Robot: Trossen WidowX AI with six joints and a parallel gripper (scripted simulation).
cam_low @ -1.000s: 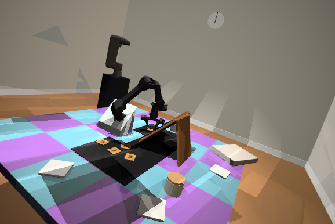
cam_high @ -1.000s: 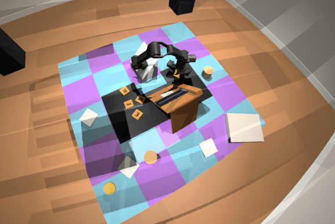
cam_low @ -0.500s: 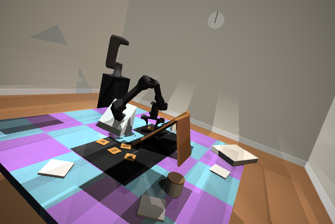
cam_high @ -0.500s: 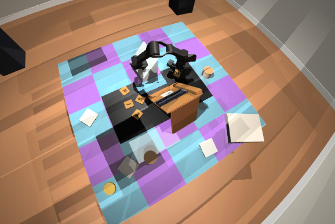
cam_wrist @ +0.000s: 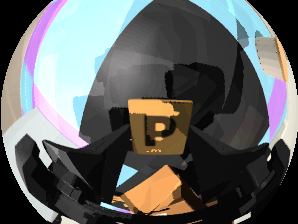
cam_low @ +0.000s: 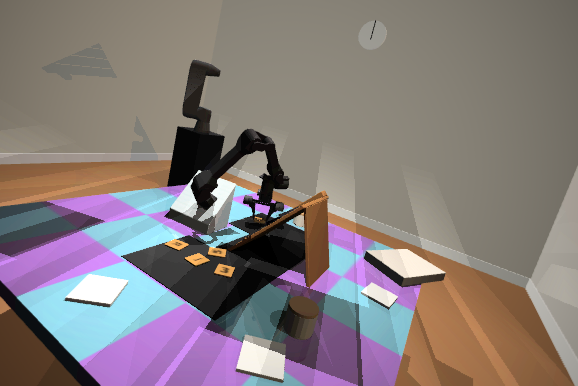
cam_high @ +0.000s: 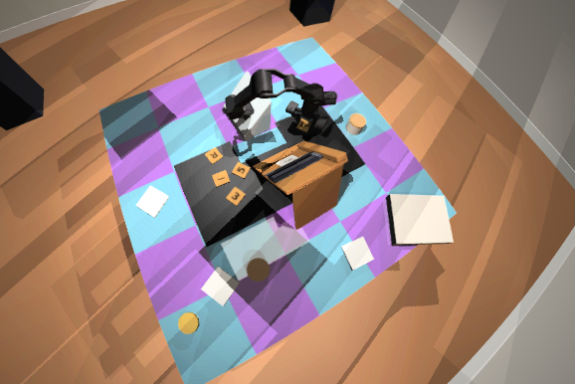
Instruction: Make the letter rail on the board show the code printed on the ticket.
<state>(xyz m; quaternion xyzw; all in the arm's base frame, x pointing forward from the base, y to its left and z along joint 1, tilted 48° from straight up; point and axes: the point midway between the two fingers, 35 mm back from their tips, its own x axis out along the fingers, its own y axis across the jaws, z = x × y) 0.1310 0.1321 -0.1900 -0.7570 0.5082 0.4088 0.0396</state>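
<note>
My gripper tip is now 18 cm to the left of the white ticket, 16 cm short of it and 7 cm below it. Round my gripper tip: black mat (22 cm to the right, 8 cm ahead, 3 cm below); then letter tile (44 cm to the right, 8 cm ahead, 2 cm below); then orange letter tile marked p (right at my gripper tip).
</note>
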